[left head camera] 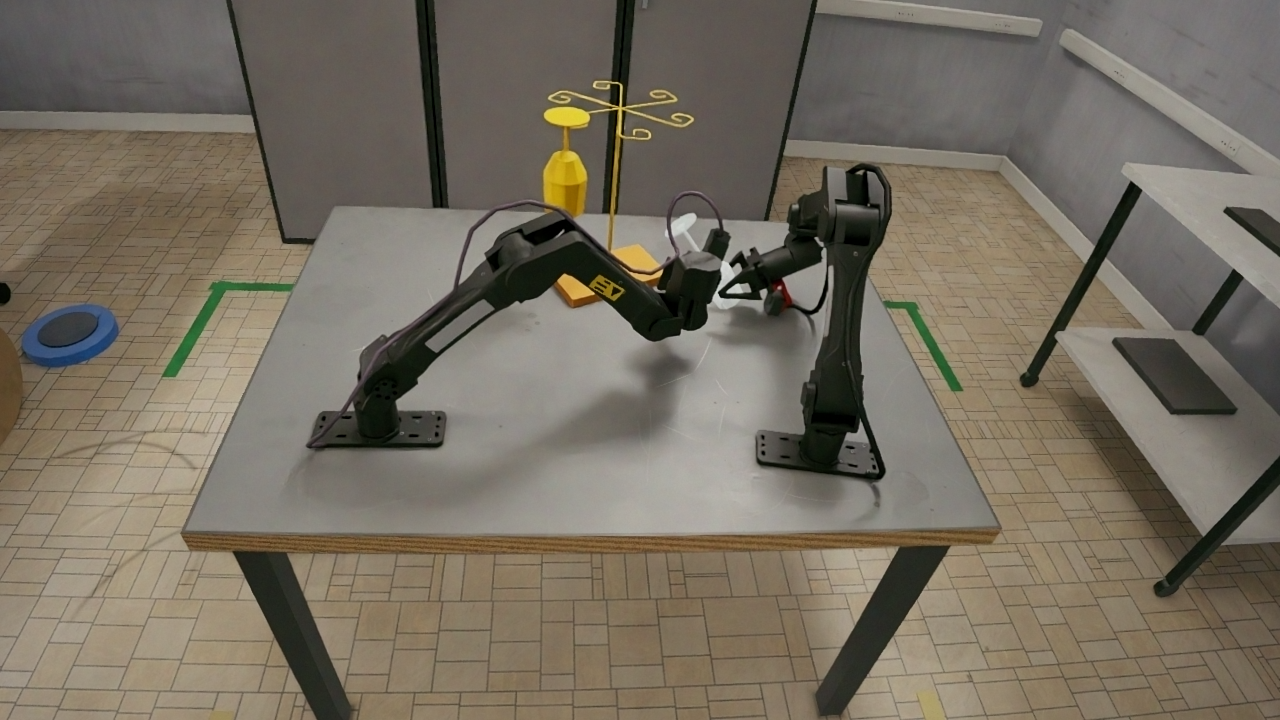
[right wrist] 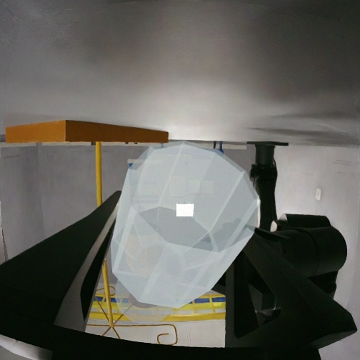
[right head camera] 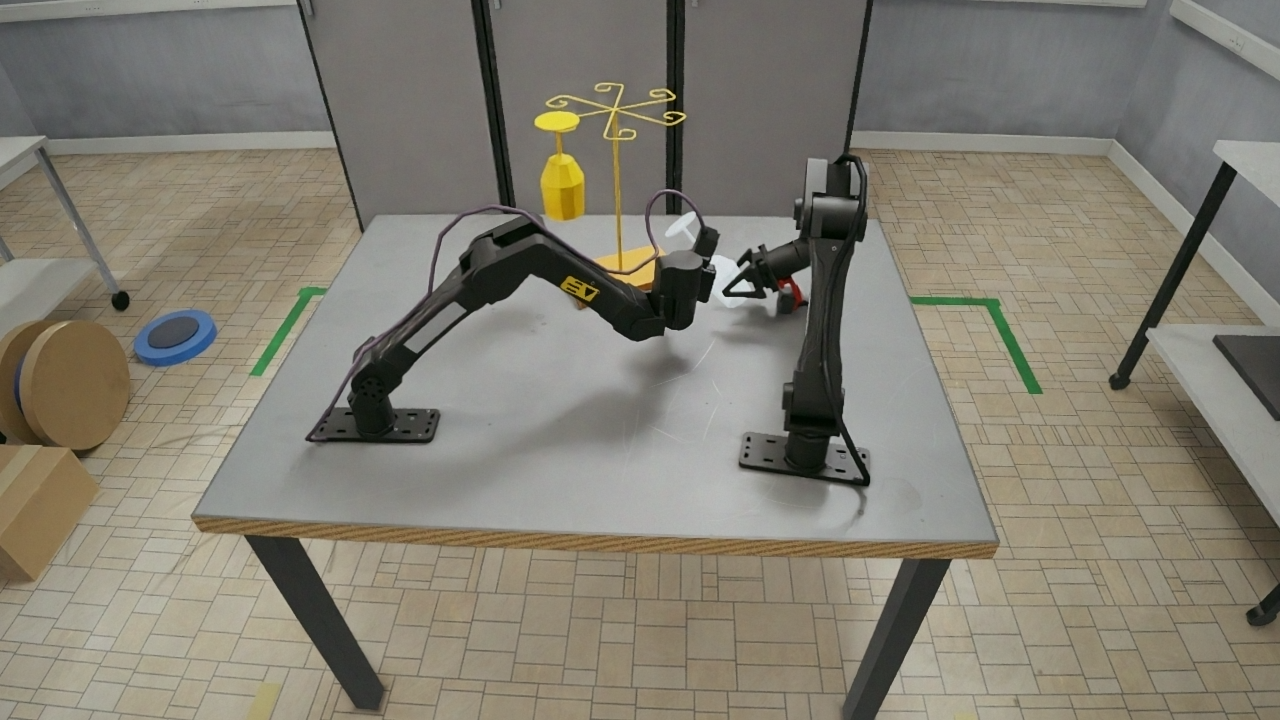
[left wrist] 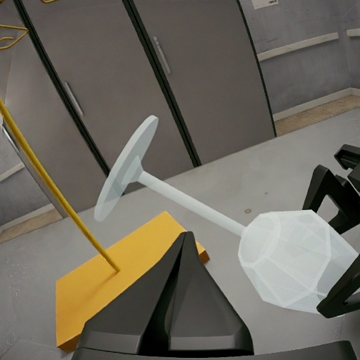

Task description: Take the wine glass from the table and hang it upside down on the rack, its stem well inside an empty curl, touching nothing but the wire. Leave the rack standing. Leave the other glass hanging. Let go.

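Places are measured from the left arm's base along level axes (x ahead, y left, z up), in metres.
Where they show: left gripper, fingertip midpoint: (left head camera: 688, 253); right gripper, fingertip midpoint: (right head camera: 723, 287); left arm's base at its link origin: (left head camera: 380, 430) (right head camera: 378, 426); right arm's base at its link origin: (left head camera: 816, 456) (right head camera: 804, 460).
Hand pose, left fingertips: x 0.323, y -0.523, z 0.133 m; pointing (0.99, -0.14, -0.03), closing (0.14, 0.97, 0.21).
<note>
Each offset is from my left fingertips to the centre of the thing. "*": to the spot under its first point. Level surfaces: height alone.
The pale, clear wine glass {* dy +0.019, dx +0.007, dz +0.051 m} (left head camera: 681, 227) (right head camera: 726, 288) (left wrist: 290, 257) (right wrist: 182, 250) is tilted, foot up towards the rack and bowl down. My right gripper (left head camera: 730, 277) (right head camera: 735, 275) (left wrist: 302, 278) (right wrist: 178, 212) is shut on its bowl. My left gripper (left wrist: 187, 238) is shut and empty; in the left wrist view its tips stand below the stem. In the head views its fingers are hidden behind its wrist. The yellow wire rack {dy +0.136, dx +0.106, dz +0.049 m} (left head camera: 614, 179) (right head camera: 616, 183) (left wrist: 135, 255) (right wrist: 35, 133) stands upright. A yellow glass {dy +0.231, dx +0.050, dz +0.147 m} (left head camera: 564, 183) (right head camera: 562, 188) hangs upside down from its left curl; the other curls are empty.
The left forearm (left head camera: 534, 259) (right head camera: 516, 259) passes in front of the rack's base. The two wrists are close together near the wine glass. Grey cabinets (left head camera: 528, 98) (right head camera: 581, 107) stand behind the table {dz -0.133 m} (left head camera: 537, 483) (right head camera: 537, 492).
</note>
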